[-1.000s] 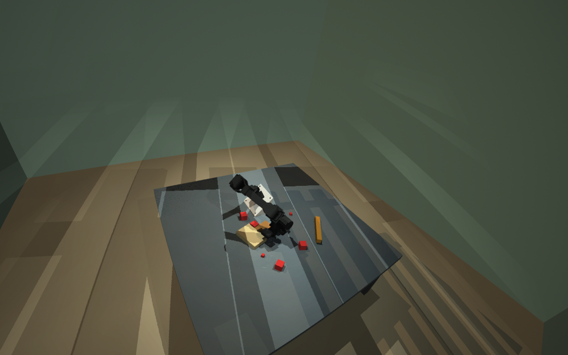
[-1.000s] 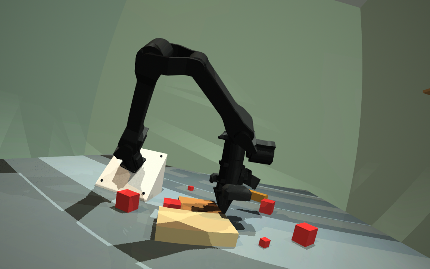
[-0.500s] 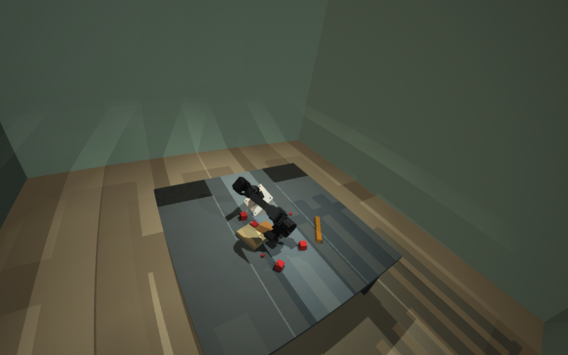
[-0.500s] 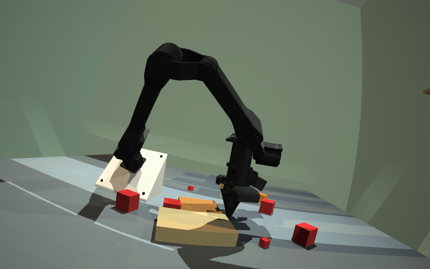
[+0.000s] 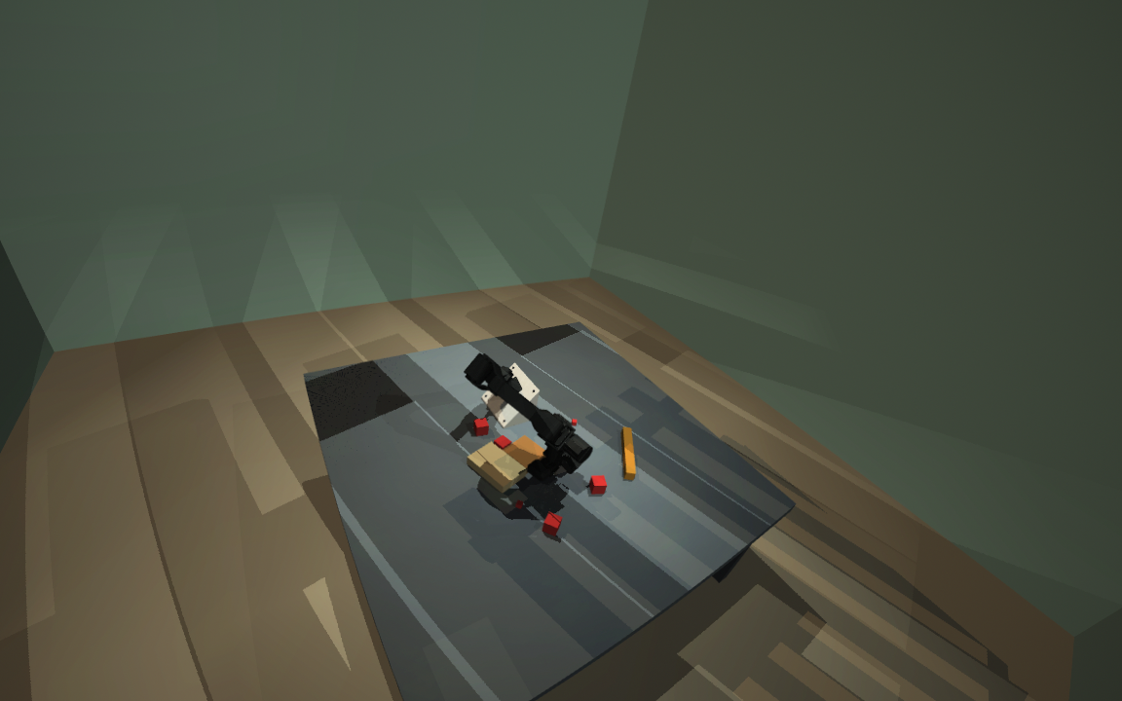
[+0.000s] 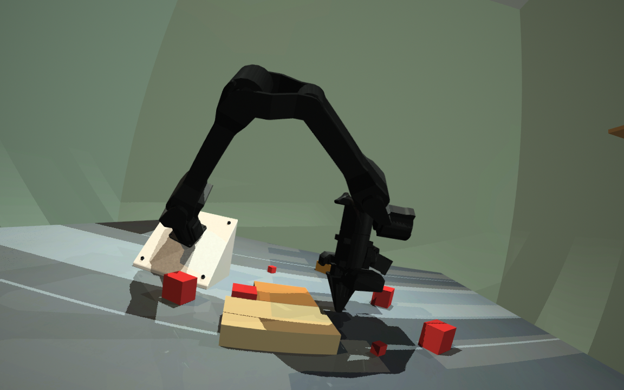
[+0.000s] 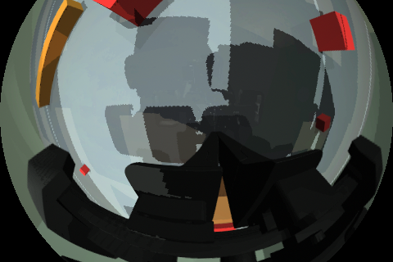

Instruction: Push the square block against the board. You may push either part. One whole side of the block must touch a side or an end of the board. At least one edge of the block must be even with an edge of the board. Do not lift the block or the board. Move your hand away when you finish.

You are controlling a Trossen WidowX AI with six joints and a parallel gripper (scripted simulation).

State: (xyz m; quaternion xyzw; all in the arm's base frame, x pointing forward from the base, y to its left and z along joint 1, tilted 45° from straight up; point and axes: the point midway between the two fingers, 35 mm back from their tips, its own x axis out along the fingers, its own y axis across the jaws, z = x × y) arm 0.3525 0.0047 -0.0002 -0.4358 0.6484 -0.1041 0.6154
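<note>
My gripper tip is 10 cm past the square block, 5 cm to the left of it and 1 cm below it. From my gripper tip the other things lie so: tan board (15 cm to the right, 8 cm behind, 1 cm above); orange bar (30 cm to the left, 1 cm behind, 1 cm above).
</note>
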